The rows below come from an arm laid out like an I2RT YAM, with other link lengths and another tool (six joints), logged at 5 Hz.
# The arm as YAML. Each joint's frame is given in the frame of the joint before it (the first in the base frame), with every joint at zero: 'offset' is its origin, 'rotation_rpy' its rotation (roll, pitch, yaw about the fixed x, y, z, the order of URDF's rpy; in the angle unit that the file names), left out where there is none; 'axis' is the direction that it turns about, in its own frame. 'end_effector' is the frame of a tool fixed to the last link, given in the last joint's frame.
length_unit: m
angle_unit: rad
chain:
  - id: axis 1
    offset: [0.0, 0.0, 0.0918]
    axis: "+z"
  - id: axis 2
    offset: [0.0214, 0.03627, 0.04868]
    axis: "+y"
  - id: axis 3
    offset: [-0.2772, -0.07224, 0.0]
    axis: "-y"
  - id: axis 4
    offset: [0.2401, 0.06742, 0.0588]
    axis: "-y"
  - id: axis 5
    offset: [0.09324, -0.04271, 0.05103]
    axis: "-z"
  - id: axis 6
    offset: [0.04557, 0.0, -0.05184]
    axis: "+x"
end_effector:
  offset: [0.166, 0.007, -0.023]
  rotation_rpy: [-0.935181, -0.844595, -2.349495]
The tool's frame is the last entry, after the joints.
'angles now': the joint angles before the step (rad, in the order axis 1, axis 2, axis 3, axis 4, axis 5, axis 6). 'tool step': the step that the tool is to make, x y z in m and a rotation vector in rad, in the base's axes. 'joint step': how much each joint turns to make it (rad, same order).
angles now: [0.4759, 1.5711, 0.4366, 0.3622, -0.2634, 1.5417]
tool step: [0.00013, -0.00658, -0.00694, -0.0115, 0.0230, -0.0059]
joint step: [-0.0210, 0.0145, 0.0058, -0.0200, -0.0107, -0.0110]
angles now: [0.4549, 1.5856, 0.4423, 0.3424, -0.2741, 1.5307]
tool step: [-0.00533, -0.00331, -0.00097, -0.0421, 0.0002, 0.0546]
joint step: [-0.0118, -0.0179, 0.0276, -0.0856, -0.0176, -0.0775]
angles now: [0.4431, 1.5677, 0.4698, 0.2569, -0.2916, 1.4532]
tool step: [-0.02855, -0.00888, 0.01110, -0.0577, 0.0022, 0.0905]
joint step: [0.0007, -0.1412, 0.0034, -0.2029, -0.0188, -0.1064]
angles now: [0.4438, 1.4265, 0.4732, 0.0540, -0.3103, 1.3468]
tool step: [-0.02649, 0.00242, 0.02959, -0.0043, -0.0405, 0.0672]
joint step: [0.0420, -0.1911, 0.0001, -0.1676, 0.0012, -0.0351]
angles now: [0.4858, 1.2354, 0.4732, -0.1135, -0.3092, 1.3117]
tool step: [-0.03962, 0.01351, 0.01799, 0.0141, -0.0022, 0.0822]
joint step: [0.1034, -0.1545, -0.0103, -0.1277, 0.0053, 0.0244]
